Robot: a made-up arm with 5 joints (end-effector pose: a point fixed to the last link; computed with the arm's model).
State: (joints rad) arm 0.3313 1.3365 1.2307 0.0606 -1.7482
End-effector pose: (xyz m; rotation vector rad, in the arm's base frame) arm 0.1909 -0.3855 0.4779 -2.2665 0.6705 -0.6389
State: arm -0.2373 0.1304 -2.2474 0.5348 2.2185
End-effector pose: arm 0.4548 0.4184 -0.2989 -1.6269 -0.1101 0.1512
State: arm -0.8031 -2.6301 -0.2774 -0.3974 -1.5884
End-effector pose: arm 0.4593 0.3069 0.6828 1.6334 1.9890 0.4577
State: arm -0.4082 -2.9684 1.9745 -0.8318 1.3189
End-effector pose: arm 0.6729 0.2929 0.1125 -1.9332 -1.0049 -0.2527
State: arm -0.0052 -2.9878 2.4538 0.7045 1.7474
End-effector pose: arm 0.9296 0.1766 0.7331 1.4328 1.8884 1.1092
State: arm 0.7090 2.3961 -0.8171 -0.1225 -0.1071
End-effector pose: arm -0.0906 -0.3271 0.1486 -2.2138 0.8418 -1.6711
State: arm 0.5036 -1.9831 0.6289 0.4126 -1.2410
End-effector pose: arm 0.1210 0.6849 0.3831 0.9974 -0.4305 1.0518
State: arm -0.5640 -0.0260 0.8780 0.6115 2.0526
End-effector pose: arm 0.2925 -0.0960 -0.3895 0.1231 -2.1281 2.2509
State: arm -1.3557 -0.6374 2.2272 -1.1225 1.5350
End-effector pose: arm 0.2496 0.1555 -0.1897 0.6108 1.6772 -1.0289
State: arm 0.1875 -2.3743 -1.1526 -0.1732 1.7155
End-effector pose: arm 0.1349 0.3219 0.7384 0.9020 -1.3244 0.1218
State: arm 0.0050 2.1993 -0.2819 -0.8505 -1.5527
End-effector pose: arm 0.0863 -0.3554 0.3591 2.1017 0.5092 1.8712
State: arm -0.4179 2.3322 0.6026 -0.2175 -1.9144
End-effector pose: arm 0.3455 -0.0762 0.6889 2.8111 0.4470 0.8406
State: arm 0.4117 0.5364 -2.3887 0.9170 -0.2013
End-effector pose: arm 1.0529 0.4465 0.1937 0.7235 -0.3267 -1.5173
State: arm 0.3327 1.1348 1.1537 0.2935 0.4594
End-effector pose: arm 0.4502 -0.5413 0.5976 -2.1612 0.4008 2.1394
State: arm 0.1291 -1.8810 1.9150 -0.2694 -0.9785
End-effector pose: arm 0.7472 0.5431 0.0352 -0.2979 -1.0662 -0.0012
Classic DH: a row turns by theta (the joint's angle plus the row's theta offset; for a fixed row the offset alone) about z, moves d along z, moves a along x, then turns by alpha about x. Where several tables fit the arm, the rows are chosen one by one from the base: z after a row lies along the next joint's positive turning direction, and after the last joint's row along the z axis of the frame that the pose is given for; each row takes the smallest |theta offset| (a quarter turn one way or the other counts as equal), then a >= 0, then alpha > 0; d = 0 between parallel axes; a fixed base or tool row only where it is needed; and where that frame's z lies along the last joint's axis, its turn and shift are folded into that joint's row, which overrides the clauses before.
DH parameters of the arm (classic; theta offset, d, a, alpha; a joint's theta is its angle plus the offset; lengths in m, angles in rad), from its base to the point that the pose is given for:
base (fixed): 0.342 0.2395 0.1794 1.8099
joint 1: -1.4867 -0.1141 -0.0331 1.9027
joint 2: -1.4678 -0.2582 0.0112 1.2097
joint 3: 0 -0.4939 0.0325 1.9319
joint 4: 0.0265 -0.3813 -0.1513 -1.655
joint 5: -1.3777 0.0121 -0.1989 -1.3438
tool (fixed): 0.7425 -0.0867 0 0

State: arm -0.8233 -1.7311 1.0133 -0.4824 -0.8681
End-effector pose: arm -0.1067 0.5086 -0.1309 -0.3052 0.5016 0.5012
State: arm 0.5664 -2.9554 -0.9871 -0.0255 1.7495
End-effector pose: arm -0.0729 0.0471 0.7559 1.5159 -1.7208 -0.3269
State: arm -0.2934 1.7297 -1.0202 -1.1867 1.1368
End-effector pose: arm 0.2008 0.0213 0.1666 1.8526 -1.8277 -0.5551
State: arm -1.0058 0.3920 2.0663 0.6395 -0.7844
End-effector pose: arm 0.6531 -0.3177 -0.2342 0.9737 -0.7243 -2.7588
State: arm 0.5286 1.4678 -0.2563 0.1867 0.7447
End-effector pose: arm -0.0014 -0.4319 0.1818 -2.3732 0.4594 0.5514
